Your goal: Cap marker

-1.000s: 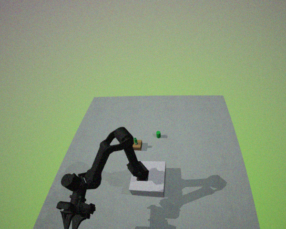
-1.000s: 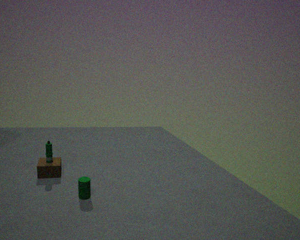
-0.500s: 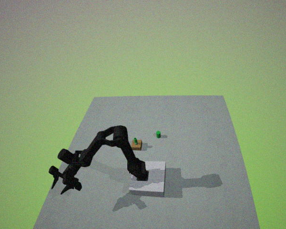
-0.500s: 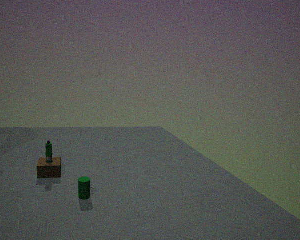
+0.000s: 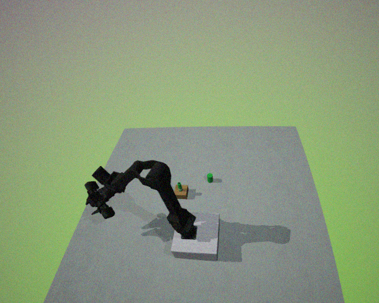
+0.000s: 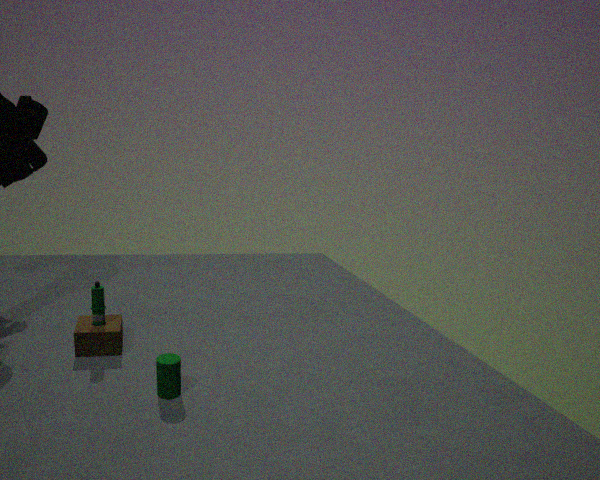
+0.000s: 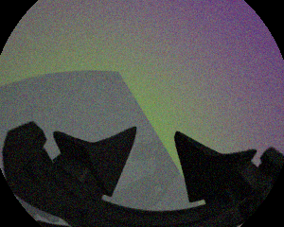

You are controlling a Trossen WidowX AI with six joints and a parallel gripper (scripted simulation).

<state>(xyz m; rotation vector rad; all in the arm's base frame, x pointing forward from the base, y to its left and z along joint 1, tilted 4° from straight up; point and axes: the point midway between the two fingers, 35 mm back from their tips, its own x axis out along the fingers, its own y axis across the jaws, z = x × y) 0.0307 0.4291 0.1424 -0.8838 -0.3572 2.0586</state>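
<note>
The green cap is 530 mm to the right of my gripper tip, 330 mm ahead of it and 170 mm below it. Also, from my gripper tip: brown holder block (380 mm to the right, 240 mm ahead, 170 mm below).
</note>
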